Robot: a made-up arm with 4 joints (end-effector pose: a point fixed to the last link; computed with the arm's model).
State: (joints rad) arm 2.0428 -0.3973 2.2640 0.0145
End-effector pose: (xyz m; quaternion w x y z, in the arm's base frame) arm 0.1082 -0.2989 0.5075 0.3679 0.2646 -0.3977 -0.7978
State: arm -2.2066 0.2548 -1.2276 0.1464
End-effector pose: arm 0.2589 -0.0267 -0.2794 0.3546 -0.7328 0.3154 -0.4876
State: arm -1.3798 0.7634 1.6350 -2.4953
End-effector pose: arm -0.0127 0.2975 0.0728 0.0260 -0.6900 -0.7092 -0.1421
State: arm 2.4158 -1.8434 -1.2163 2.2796
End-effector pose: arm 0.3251 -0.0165 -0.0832 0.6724 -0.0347 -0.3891 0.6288
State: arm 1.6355 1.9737 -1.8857 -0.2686
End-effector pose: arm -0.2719 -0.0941 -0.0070 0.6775 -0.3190 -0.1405 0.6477
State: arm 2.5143 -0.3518 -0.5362 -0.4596
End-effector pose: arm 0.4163 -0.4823 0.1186 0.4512 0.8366 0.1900 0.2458
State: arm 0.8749 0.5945 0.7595 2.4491
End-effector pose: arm 0.0455 -0.2292 0.3697 0.1890 -0.8744 0.0575 -0.4431
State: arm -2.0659 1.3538 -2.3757 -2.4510
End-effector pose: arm -0.1448 0.2824 0.2011 0.6338 -0.1437 -0.6649 -0.3681
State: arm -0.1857 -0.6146 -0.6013 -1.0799
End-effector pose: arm 0.4816 0.3609 0.3335 0.7871 -0.4662 0.3794 -0.1385
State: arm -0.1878 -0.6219 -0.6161 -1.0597
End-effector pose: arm 0.4867 0.3589 0.3349 0.7906 -0.4546 0.3848 -0.1424
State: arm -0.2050 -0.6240 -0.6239 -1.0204
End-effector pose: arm 0.4916 0.3609 0.3337 0.7952 -0.4438 0.3840 -0.1524
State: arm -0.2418 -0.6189 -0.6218 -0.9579
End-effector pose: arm 0.4956 0.3682 0.3291 0.8011 -0.4350 0.3745 -0.1694
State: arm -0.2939 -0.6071 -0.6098 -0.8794
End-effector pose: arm 0.4978 0.3798 0.3213 0.8077 -0.4292 0.3566 -0.1903
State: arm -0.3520 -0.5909 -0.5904 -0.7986
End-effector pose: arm 0.4973 0.3937 0.3112 0.8140 -0.4269 0.3331 -0.2100
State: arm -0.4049 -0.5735 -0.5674 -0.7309
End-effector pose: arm 0.4942 0.4071 0.3007 0.8189 -0.4285 0.3090 -0.2244
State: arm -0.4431 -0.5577 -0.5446 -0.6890
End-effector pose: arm 0.4893 0.4180 0.2916 0.8212 -0.4341 0.2891 -0.2314
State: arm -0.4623 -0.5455 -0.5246 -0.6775
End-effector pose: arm 0.4839 0.4253 0.2854 0.8208 -0.4430 0.2762 -0.2318
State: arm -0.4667 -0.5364 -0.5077 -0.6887
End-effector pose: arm 0.4784 0.4294 0.2819 0.8182 -0.4540 0.2691 -0.2281
